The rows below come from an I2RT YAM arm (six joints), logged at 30 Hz.
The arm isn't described. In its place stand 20 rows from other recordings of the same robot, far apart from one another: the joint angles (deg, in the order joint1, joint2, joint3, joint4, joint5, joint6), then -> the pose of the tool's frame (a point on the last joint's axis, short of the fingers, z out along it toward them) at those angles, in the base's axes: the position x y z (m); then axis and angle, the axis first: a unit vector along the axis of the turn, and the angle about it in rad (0 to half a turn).
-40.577, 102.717, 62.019, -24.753, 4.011, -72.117 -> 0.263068, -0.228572, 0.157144, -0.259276, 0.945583, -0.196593, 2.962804
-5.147, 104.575, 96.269, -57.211, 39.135, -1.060 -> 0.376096, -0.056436, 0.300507, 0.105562, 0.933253, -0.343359, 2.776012
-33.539, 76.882, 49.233, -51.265, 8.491, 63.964 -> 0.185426, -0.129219, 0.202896, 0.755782, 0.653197, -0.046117, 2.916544
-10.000, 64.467, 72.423, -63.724, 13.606, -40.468 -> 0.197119, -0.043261, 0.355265, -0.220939, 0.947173, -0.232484, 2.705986
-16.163, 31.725, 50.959, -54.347, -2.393, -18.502 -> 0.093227, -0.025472, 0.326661, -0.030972, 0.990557, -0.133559, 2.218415
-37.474, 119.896, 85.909, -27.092, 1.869, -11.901 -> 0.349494, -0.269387, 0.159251, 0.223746, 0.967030, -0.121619, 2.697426
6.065, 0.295, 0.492, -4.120, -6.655, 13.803 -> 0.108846, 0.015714, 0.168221, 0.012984, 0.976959, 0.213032, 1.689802
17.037, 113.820, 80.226, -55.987, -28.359, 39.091 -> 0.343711, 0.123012, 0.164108, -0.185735, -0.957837, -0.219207, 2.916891
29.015, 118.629, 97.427, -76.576, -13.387, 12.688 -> 0.329976, 0.192447, 0.204924, 0.133610, -0.987368, -0.085161, 2.932527
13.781, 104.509, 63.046, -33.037, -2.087, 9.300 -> 0.328690, 0.081954, 0.146231, -0.041529, 0.998122, 0.045027, 2.883895
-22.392, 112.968, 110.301, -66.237, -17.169, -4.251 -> 0.382553, -0.146249, 0.304333, 0.129145, 0.986221, 0.103394, 2.718545
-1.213, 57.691, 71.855, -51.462, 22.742, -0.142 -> 0.186416, -0.017712, 0.390019, 0.106194, 0.973673, -0.201700, 2.245874
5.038, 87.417, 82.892, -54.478, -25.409, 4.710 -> 0.309196, 0.042592, 0.326721, -0.063335, 0.968596, 0.240437, 2.653312
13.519, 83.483, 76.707, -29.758, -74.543, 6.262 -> 0.290945, 0.105243, 0.356769, -0.328110, 0.716649, 0.615434, 2.616078
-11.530, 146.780, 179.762, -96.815, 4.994, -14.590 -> 0.452039, -0.095377, 0.343591, -0.016494, 0.995382, -0.094566, 2.716976
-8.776, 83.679, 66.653, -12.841, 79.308, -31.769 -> 0.303664, -0.082275, 0.321390, 0.183181, 0.727317, -0.661404, 2.798964
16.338, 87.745, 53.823, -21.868, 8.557, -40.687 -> 0.296854, 0.081500, 0.200050, -0.452709, 0.881118, -0.136697, 2.591336
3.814, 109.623, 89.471, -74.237, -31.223, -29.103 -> 0.349333, 0.041784, 0.229953, -0.262855, 0.926130, 0.270538, 3.095826
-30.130, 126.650, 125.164, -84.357, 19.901, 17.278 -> 0.367421, -0.227255, 0.271743, 0.401495, 0.898866, -0.175620, 3.109247
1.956, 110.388, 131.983, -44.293, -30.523, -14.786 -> 0.413392, 0.032210, 0.466533, -0.314207, 0.930134, 0.190066, 1.963122
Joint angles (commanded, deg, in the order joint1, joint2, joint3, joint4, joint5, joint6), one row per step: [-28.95 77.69 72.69 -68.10 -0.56 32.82]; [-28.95 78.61 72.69 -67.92 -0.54 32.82]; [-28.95 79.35 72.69 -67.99 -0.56 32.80]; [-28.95 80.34 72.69 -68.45 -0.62 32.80]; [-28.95 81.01 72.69 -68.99 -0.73 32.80]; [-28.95 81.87 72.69 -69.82 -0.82 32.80]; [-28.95 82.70 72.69 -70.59 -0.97 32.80]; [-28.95 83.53 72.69 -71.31 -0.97 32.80]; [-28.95 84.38 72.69 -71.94 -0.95 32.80]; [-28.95 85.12 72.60 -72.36 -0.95 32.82]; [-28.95 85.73 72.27 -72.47 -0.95 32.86]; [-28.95 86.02 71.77 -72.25 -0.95 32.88]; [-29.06 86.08 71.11 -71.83 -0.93 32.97]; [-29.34 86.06 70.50 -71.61 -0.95 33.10]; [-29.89 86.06 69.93 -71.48 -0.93 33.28]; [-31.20 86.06 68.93 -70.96 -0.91 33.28]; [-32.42 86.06 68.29 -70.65 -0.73 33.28]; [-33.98 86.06 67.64 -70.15 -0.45 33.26]
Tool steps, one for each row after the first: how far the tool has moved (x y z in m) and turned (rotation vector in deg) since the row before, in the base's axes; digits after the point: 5 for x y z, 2 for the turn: [0.00295 -0.00165 -0.00354 0.34 0.66 -0.01]; [0.00200 -0.00109 -0.00300 0.40 0.70 0.02]; [0.00204 -0.00108 -0.00423 0.75 1.24 0.02]; [0.00099 -0.00047 -0.00297 0.68 1.01 0.03]; [0.00098 -0.00048 -0.00384 0.90 1.44 0.02]; [0.00096 -0.00042 -0.00367 0.90 1.33 0.03]; [0.00094 -0.00052 -0.00363 0.75 1.36 0.00]; [0.00109 -0.00062 -0.00368 0.70 1.30 0.00]; [0.00098 -0.00054 -0.00358 0.61 1.09 -0.02]; [0.00075 -0.00041 -0.00407 0.51 0.92 -0.04]; [0.00021 -0.00012 -0.00345 0.28 0.50 -0.02]; [-0.00055 -0.00028 -0.00318 0.13 0.27 -0.20]; [-0.00137 -0.00068 -0.00264 0.20 0.31 -0.41]; [-0.00204 -0.00171 -0.00255 0.21 0.39 -0.73]; [-0.00397 -0.00452 -0.00443 0.23 0.42 -1.31]; [-0.00362 -0.00432 -0.00283 0.02 0.38 -1.23]; [-0.00433 -0.00571 -0.00286 -0.15 0.28 -1.55]
